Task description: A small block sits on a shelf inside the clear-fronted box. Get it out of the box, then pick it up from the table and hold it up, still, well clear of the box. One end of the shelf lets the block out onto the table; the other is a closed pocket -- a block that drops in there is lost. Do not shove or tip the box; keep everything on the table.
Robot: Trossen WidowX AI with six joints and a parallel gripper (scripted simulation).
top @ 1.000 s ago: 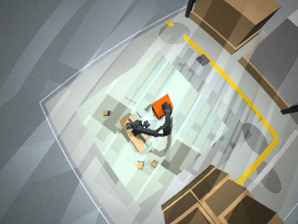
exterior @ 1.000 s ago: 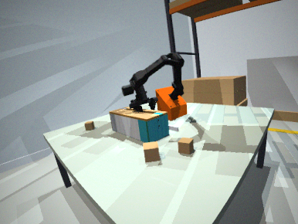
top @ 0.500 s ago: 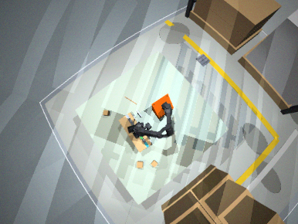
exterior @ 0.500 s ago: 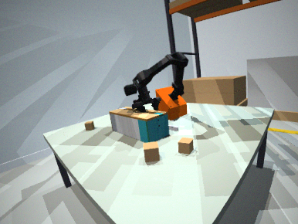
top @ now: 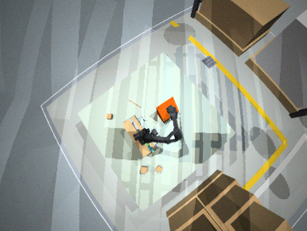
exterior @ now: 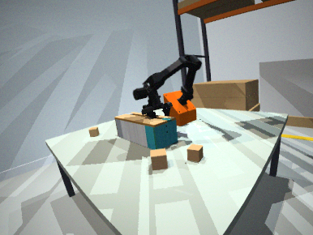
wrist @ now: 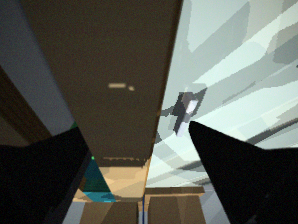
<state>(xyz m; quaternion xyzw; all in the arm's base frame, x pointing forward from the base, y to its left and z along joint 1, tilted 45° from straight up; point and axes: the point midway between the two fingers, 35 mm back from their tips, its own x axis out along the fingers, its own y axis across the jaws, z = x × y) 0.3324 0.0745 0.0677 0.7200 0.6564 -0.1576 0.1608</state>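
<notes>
The green block is 60 mm ahead of my gripper tip and 20 mm to the left of it. Also, from my gripper tip: thin stick: 420 mm to the right, 100 mm behind, 80 mm below; then box: 90 mm to the right, 30 mm below, 30 mm ahead.
</notes>
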